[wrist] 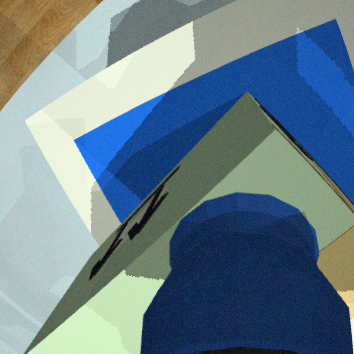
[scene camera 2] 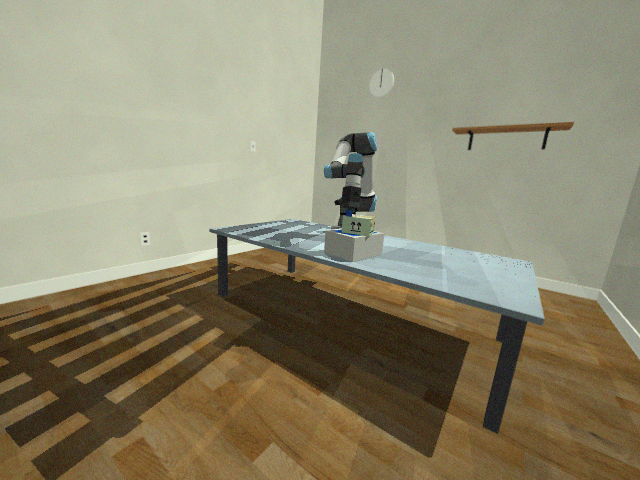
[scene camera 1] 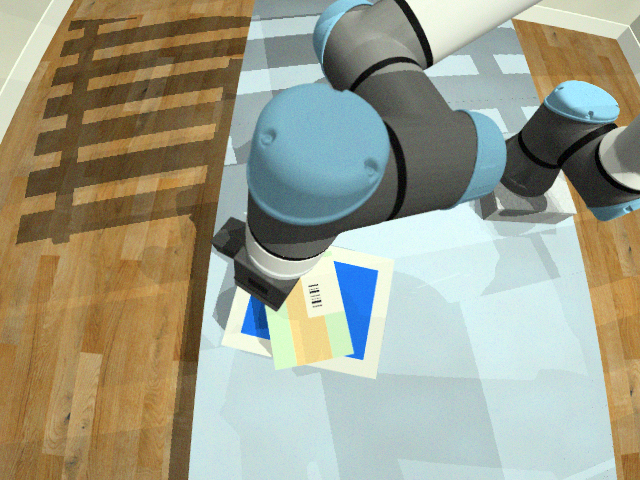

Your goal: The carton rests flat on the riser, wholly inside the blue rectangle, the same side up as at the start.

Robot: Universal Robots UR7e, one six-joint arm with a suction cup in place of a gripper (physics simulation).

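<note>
The green and tan carton sits flat on the riser, turned at an angle to the blue rectangle. Its label faces up and the arrows on its side point up. In the wrist view its near side crosses the rectangle's edge and the cream border, and a corner reaches past the riser's edge. My suction gripper is off, with its blue cup at the carton's top; whether they touch is unclear. The cup is hidden in scene camera 1.
The riser stands on the light blue table, near its long edge. A second arm shows at the right in scene camera 1, above a grey box. A wall shelf hangs far behind.
</note>
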